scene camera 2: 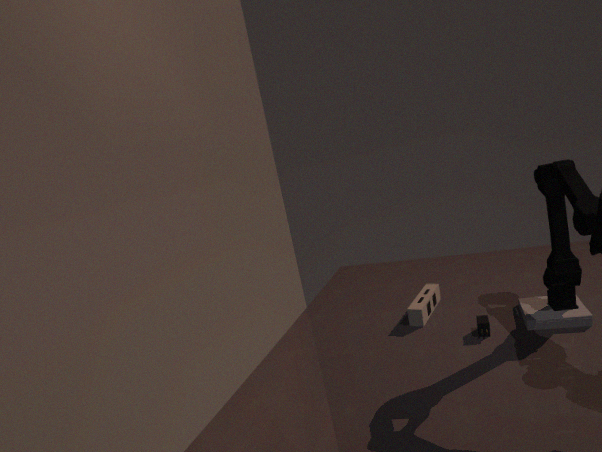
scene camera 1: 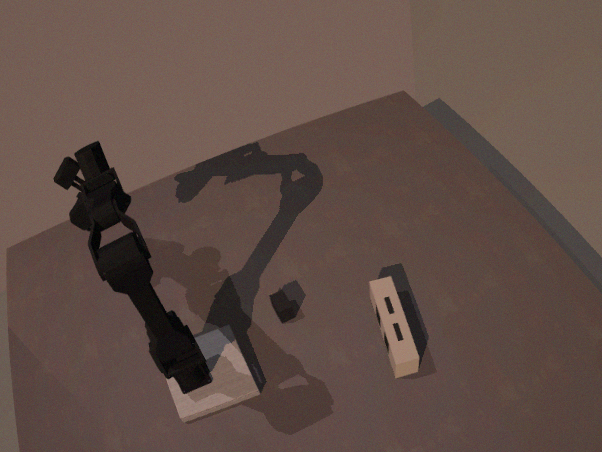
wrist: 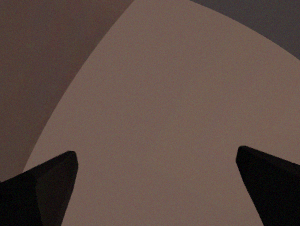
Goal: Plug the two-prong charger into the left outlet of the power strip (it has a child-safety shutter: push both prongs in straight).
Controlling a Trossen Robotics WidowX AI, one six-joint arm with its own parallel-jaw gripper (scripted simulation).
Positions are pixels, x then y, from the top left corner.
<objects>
gripper: scene camera 1 83, 186; wrist 159, 159; not seen in scene camera 2 (out of frame)
</objects>
